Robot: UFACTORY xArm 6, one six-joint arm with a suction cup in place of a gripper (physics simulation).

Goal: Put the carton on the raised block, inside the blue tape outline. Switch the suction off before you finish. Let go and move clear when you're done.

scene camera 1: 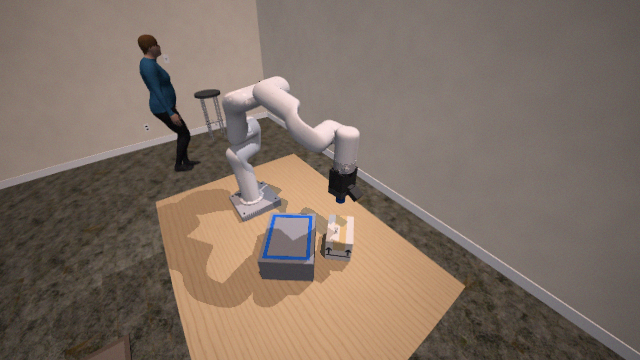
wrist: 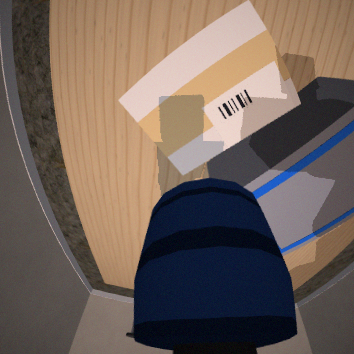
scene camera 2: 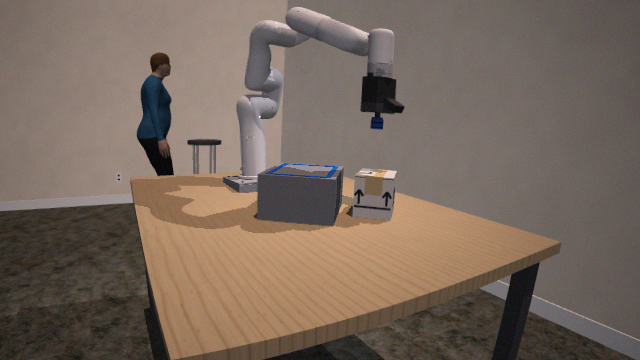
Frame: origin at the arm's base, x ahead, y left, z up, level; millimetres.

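Seen in the pictures: hand, its tool point: (scene camera 1: 340, 200) (wrist: 205, 224) (scene camera 2: 376, 128); arm's base, origin of its link: (scene camera 1: 252, 197) (scene camera 2: 254, 177).
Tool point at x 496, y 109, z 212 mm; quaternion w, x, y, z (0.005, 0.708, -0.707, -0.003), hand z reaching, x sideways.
Offsets run from my tool point to a thing's top centre. "spot": to the spot under its first point. Level surfaces: height alone.
A white carton @(dx +26, dy -16, dz -126 mm) (scene camera 1: 339, 237) (scene camera 2: 374, 195) (wrist: 210, 95) with a tan tape strip, a barcode label and black arrows stands upright on the table, beside the raised block and a small gap apart from it. The grey block @(dx -98, dy -185, dz -124 mm) (scene camera 1: 287, 270) (scene camera 2: 297, 199) (wrist: 232, 162) bears a blue tape outline @(spot: dx -33, dy -139, dz -124 mm) (scene camera 1: 309, 237) (scene camera 2: 332, 171) (wrist: 300, 173) on its top. My suction cup (scene camera 1: 340, 200) (scene camera 2: 377, 123) (wrist: 215, 265) is blue and hangs in the air above the carton, apart from it, with nothing on it. In the wrist view the cup's lip faces away and is hidden.
The wooden table @(dz -244 mm) (scene camera 1: 370, 310) (scene camera 2: 325, 280) (wrist: 85, 150) carries the arm's base plate (scene camera 1: 239, 209) (scene camera 2: 240, 185) behind the block. A person (scene camera 1: 160, 95) (scene camera 2: 155, 110) stands beyond the table near a stool (scene camera 1: 207, 93) (scene camera 2: 204, 142). A grey wall rises on the right.
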